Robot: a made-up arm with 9 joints. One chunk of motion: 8 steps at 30 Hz.
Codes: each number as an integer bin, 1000 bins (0 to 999) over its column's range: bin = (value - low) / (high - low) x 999, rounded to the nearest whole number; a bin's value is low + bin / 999 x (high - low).
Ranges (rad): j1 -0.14..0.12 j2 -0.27..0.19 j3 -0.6..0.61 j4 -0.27..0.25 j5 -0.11..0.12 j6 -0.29..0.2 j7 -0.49..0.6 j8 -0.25..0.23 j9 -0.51..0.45
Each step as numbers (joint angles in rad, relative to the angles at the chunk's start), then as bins.
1 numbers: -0.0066 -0.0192 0.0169 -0.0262 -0.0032 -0.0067 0.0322 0.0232 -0.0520
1 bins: 513 545 509 468 464 578 479 569 477
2 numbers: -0.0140 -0.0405 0.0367 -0.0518 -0.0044 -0.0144 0.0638 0.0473 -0.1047
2 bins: 484 498 526 419 459 562 508 619 422
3 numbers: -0.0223 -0.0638 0.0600 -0.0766 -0.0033 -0.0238 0.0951 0.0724 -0.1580
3 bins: 452 448 545 372 463 543 536 671 366
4 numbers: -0.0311 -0.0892 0.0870 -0.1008 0.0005 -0.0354 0.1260 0.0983 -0.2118
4 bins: 418 393 567 325 480 519 565 725 310
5 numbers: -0.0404 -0.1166 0.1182 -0.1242 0.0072 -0.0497 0.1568 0.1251 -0.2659
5 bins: 383 333 593 280 509 490 593 781 254
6 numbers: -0.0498 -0.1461 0.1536 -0.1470 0.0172 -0.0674 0.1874 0.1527 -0.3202
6 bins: 347 269 622 236 552 454 621 838 198
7 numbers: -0.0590 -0.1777 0.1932 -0.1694 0.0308 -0.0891 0.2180 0.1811 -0.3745
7 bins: 311 200 655 193 612 410 649 897 141
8 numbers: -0.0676 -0.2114 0.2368 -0.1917 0.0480 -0.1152 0.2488 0.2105 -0.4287
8 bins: 278 127 691 150 686 356 677 958 85
